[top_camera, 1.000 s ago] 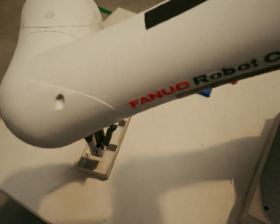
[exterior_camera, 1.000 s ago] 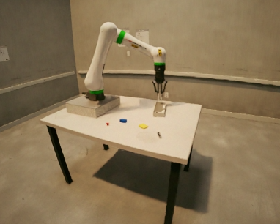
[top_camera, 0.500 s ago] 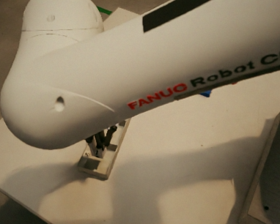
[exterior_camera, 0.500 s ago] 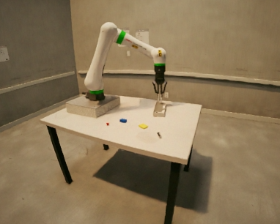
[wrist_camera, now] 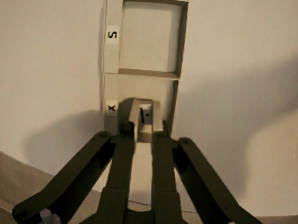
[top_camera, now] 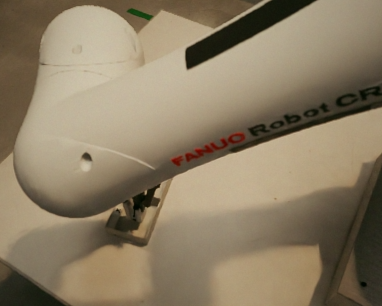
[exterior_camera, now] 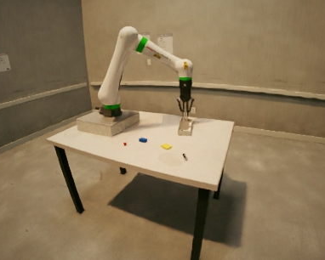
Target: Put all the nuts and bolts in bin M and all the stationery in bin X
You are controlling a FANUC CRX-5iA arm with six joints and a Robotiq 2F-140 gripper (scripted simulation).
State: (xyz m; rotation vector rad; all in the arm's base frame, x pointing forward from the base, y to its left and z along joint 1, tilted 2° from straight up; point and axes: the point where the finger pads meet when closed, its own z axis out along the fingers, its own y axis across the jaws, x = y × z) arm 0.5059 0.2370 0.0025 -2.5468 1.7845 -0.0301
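The yellow pad lies 38 cm to the right of my hand, 6 cm below it and 6 cm ahead of it. Also, from my hand: pale bin: 8 cm to the right, 4 cm below, 4 cm ahead; grey item: 3 cm below; black nut: 16 cm to the right, 5 cm below, 5 cm ahead.
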